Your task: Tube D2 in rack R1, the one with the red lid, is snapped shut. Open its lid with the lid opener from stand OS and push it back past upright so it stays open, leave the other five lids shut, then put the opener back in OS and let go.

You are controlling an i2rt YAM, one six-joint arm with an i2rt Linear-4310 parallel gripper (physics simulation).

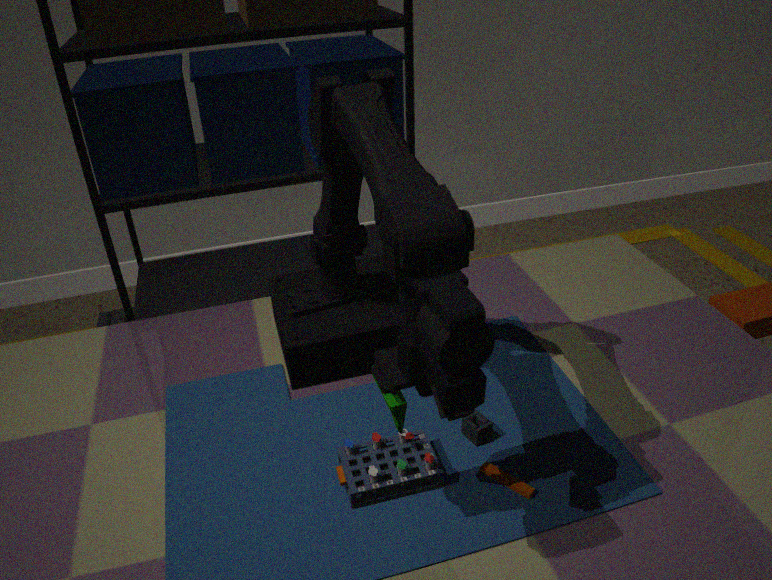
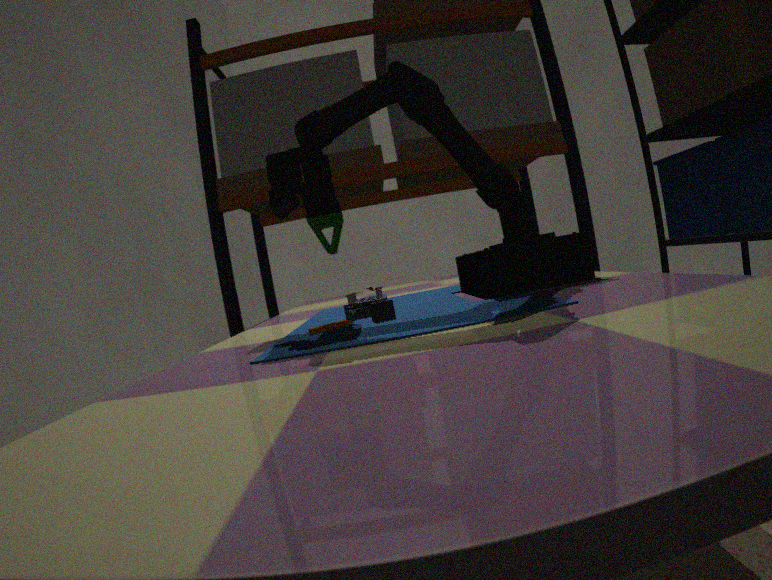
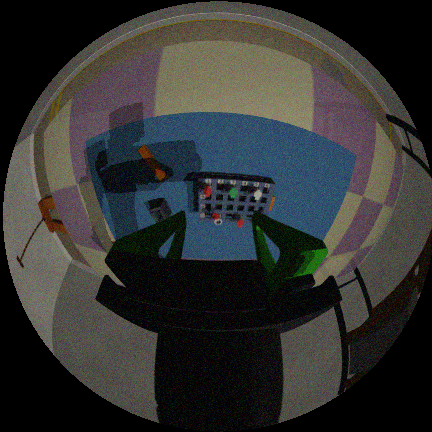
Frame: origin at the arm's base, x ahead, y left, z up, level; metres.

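Seen in the pictures: gripper, fingertip midpoint: (image 1: 423,422) (image 2: 332,253) (image 3: 218,215); arm's base at its link origin: (image 1: 341,293) (image 2: 519,244).
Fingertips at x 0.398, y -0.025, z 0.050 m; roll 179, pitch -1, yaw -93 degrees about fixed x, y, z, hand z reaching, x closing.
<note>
Offsets run from my fingertips to a thing's top centre. Level surfaces: height alone.
The dark rack R1 @[dy -0.031, dx -0.053, dz -0.081 m] (image 1: 399,490) (image 3: 235,177) stands on the blue mat. Tube D2's red lid @[dy +0.008, dx -0.064, dz -0.081 m] (image 1: 408,436) (image 3: 216,216) has a pale ring beside it and looks open, though it is small and dim. Another red lid @[dy -0.033, dx -0.083, dz -0.089 m] (image 1: 376,437) (image 3: 240,223) and a blue lid @[dy -0.072, dx -0.087, dz -0.089 m] (image 1: 348,444) are in that row; front-row lids are red @[dy +0.017, dx -0.019, dz -0.089 m] (image 1: 429,458) (image 3: 208,191), green @[dy -0.021, dx -0.023, dz -0.089 m] (image 1: 401,464) (image 3: 233,193) and white @[dy -0.059, dx -0.028, dz -0.089 m] (image 1: 373,470) (image 3: 257,194). An orange bar @[dy +0.113, dx +0.027, dz -0.128 m] (image 1: 508,481) (image 2: 330,326) (image 3: 152,162), seemingly the opener, lies on the mat. Dark stand OS @[dy +0.119, dx -0.069, dz -0.105 m] (image 1: 477,428) (image 3: 159,209) is nearby. My green-fingered gripper (image 2: 332,249) (image 3: 218,215) is open and empty above the rack.
The blue mat @[dz -0.137 m] (image 1: 230,473) (image 2: 430,305) (image 3: 310,165) lies on a chequered surface. An orange block (image 1: 745,305) lies at the far right. A shelf unit (image 1: 243,187) with blue bins stands behind the arm. The arm's shadow falls over the mat around the orange bar.
</note>
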